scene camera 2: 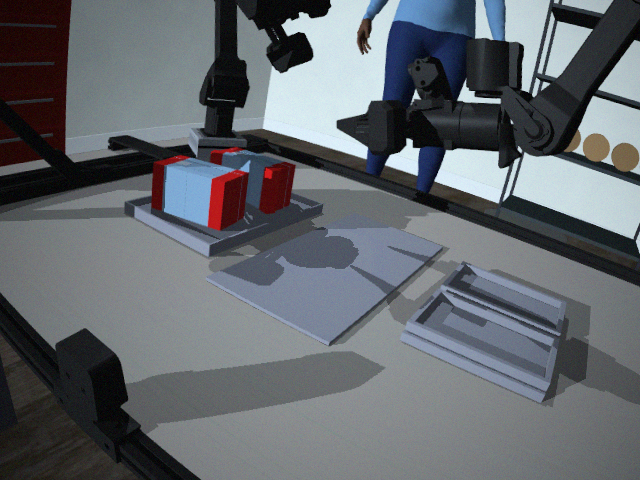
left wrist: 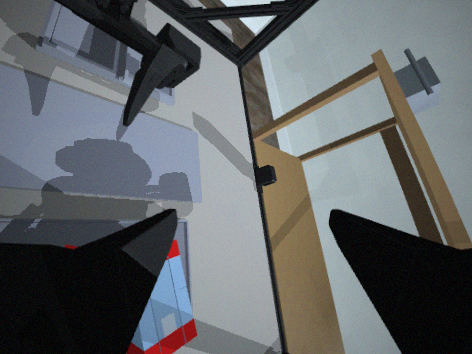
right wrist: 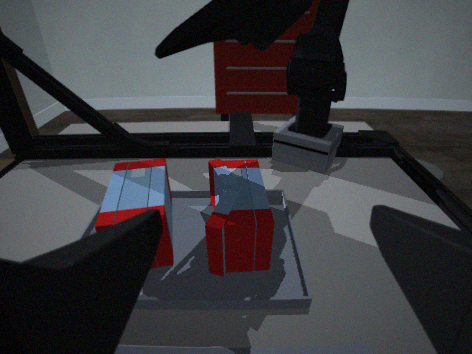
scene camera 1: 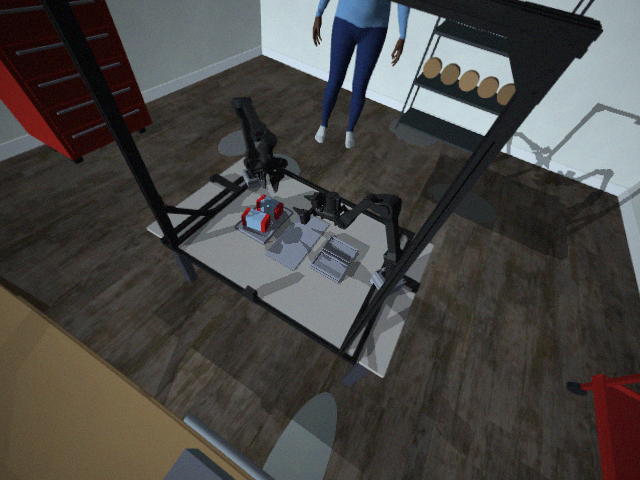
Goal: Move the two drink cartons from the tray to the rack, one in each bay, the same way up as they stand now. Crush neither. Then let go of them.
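Places are measured from the left arm's base along level axes (x ahead, y left, z up), in millimetres.
Pixels of known places: left gripper, between the fingertips: (scene camera 2: 268, 45) (left wrist: 253, 216) (scene camera 1: 270, 190); right gripper, between the fingertips: (scene camera 2: 355, 122) (left wrist: 59, 101) (right wrist: 265, 218) (scene camera 1: 298, 202); left arm's base, origin of its link: (scene camera 2: 217, 133) (right wrist: 310, 128).
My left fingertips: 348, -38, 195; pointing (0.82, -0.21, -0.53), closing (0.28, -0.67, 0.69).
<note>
For each thing: its top centre in the pictures, then the offset to it from my left fingertips, as dx, dy, dz. "spot": a spot on its surface instead.
- front carton, centre of its top: (right wrist: 135, 186) (scene camera 2: 200, 167) (left wrist: 163, 297) (scene camera 1: 255, 215) -39, -60, -177
- back carton, centre of its top: (right wrist: 235, 186) (scene camera 2: 252, 158) (scene camera 1: 269, 202) -97, +35, -177
- grey rack, centre of its top: (scene camera 2: 499, 310) (left wrist: 124, 44) (scene camera 1: 335, 256) +291, +210, -231
- black block, a spot on its surface: (scene camera 2: 90, 372) (scene camera 1: 252, 294) spot: +338, -211, -198
Two pale-blue cartons with red ends lie lengthwise, side by side and apart, on the grey tray (scene camera 1: 250, 236) (scene camera 2: 173, 233) (right wrist: 295, 303). The front carton (scene camera 1: 255, 220) (scene camera 2: 188, 188) (left wrist: 167, 300) (right wrist: 135, 185) is nearer scene camera 2. The back carton (scene camera 1: 268, 206) (scene camera 2: 277, 188) (right wrist: 240, 245) is partly hidden by it there. The grey rack (scene camera 1: 324, 273) (scene camera 2: 473, 364) has two bays, both empty. My left gripper (scene camera 1: 269, 188) (left wrist: 253, 216) is open and empty, above and behind the tray. My right gripper (scene camera 1: 300, 205) (right wrist: 265, 218) is open and empty, raised at the tray's right, pointing toward the cartons.
A flat grey plate (scene camera 1: 289, 255) (scene camera 2: 320, 304) (left wrist: 170, 150) lies between the tray and the rack. A black frame surrounds the table, with a black block (scene camera 1: 250, 292) (scene camera 2: 90, 372) on its front rail. A person stands beyond the table.
</note>
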